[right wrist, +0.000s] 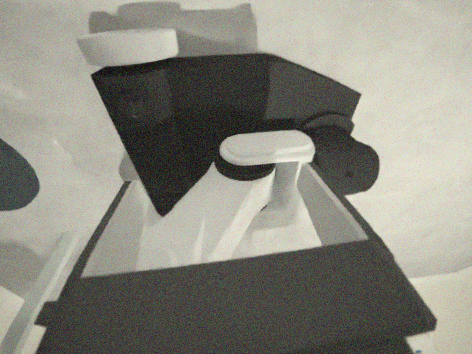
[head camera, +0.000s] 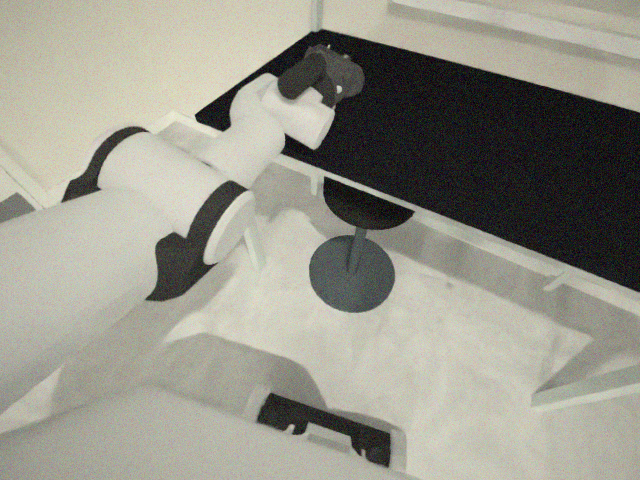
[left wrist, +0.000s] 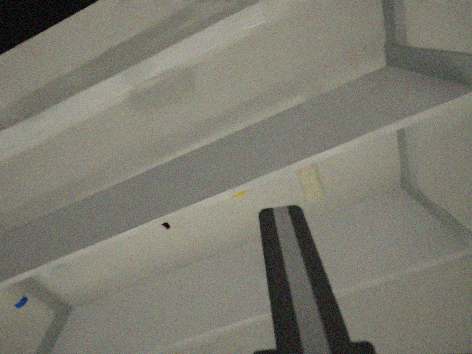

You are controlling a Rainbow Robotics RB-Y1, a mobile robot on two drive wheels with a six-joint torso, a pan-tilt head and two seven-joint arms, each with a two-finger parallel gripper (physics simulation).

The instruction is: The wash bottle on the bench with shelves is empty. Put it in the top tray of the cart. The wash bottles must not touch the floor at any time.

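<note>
My left gripper is shut and empty above the far left part of the black bench top. In the left wrist view its fingers point up past the grey underside of the shelf. A small blue bit shows beyond the shelf edge at the lower left; whether it belongs to the wash bottle cannot be told. The wash bottle does not show clearly, and the cart's top tray cannot be made out. My right gripper appears open, low over my base, with two pale inner finger faces wide apart.
A yellow bit, a black bit and a pale cylinder show beyond the shelf edge. A stool stands under the bench's front edge. A slanting pale bench leg is at the lower right, and my base is dark.
</note>
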